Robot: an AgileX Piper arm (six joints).
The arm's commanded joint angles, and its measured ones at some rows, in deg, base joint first. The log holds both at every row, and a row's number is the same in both.
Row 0, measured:
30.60 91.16 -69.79 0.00 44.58 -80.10
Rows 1 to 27, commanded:
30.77 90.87 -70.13 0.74 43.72 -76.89
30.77 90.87 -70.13 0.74 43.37 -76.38
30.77 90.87 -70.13 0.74 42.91 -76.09
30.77 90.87 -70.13 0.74 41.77 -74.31
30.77 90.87 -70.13 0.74 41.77 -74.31
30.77 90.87 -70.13 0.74 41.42 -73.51
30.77 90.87 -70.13 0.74 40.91 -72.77
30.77 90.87 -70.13 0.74 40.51 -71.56
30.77 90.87 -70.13 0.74 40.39 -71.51
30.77 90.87 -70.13 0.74 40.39 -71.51
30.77 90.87 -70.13 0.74 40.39 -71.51
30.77 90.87 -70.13 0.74 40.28 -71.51
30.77 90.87 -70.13 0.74 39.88 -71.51
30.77 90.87 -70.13 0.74 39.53 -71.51
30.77 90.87 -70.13 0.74 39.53 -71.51
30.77 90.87 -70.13 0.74 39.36 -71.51
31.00 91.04 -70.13 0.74 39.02 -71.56
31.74 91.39 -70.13 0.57 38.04 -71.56
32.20 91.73 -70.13 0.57 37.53 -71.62
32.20 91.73 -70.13 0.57 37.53 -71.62
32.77 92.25 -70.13 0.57 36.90 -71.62
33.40 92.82 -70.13 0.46 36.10 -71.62
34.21 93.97 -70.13 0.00 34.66 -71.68
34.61 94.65 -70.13 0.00 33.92 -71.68
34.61 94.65 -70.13 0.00 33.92 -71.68
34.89 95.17 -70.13 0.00 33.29 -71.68
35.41 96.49 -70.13 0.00 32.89 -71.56
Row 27, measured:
34.61 95.00 -69.79 0.00 34.09 -71.79
